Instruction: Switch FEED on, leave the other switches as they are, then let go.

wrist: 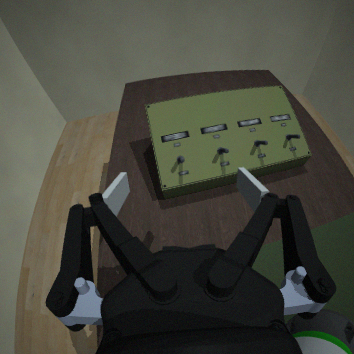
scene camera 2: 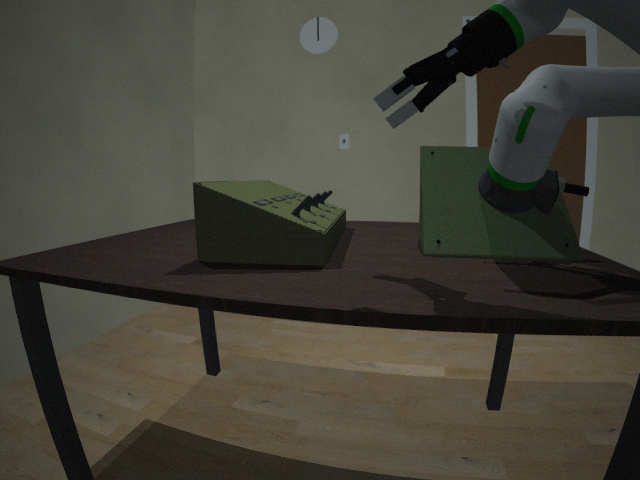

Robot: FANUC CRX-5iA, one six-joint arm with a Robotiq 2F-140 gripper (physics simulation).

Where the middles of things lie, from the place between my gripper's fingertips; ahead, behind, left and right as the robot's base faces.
Now: hand 290 mm short of the green switch box (scene camera 2: 254,222), 140 mm to the left of it and 200 mm above it.
